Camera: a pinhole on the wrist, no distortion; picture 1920 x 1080 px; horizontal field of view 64.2 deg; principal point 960.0 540.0 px. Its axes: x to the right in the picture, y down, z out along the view. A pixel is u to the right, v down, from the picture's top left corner.
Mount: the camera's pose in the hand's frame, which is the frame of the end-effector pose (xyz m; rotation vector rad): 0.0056 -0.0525 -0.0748 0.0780 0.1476 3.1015
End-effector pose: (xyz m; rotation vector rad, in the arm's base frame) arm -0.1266 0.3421 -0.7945 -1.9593 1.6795 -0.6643
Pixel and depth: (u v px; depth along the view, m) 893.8 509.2 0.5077
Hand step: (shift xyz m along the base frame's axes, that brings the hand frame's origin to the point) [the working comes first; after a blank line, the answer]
In the camera's frame: -0.0220 -0.0102 0.5077

0.2756 -0.0368 -0.3298
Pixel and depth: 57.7 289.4 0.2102
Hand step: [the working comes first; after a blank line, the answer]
In the camera's frame: -0.1239 -0.0344 0.2102

0.1005 -0.1343 -0.0862
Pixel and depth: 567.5 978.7 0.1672
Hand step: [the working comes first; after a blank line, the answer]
In the camera's frame: -0.0429 0.0479 0.1672

0.1325 -0.0392 -0.0147
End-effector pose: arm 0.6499 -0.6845 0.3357 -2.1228 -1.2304 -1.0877
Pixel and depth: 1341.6 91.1 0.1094
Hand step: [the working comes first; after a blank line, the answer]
In the camera's frame: 0.0273 -0.0321 0.1094

0.0007 0.0197 -0.0310
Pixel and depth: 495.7 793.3 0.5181
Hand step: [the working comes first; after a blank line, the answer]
In the camera's frame: -0.1572 0.0858 0.5181

0.1504 0.4518 -0.1072
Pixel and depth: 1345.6 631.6 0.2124
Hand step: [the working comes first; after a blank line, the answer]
In the camera's frame: 0.0535 0.0127 0.2124

0.0086 0.1010 -0.1124
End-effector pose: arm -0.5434 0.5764 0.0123 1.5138 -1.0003 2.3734
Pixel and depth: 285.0 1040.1 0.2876
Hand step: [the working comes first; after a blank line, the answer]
In the camera's frame: -0.1269 0.0940 0.2876

0.1483 -0.0661 0.2355
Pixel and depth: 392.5 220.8 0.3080
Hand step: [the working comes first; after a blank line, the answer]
In the camera's frame: -0.1142 -0.0642 0.3080

0.0823 -0.1905 0.1596
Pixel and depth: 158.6 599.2 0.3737
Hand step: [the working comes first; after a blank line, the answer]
In the camera's frame: -0.1957 0.0145 0.3737

0.1292 -0.1925 0.2819
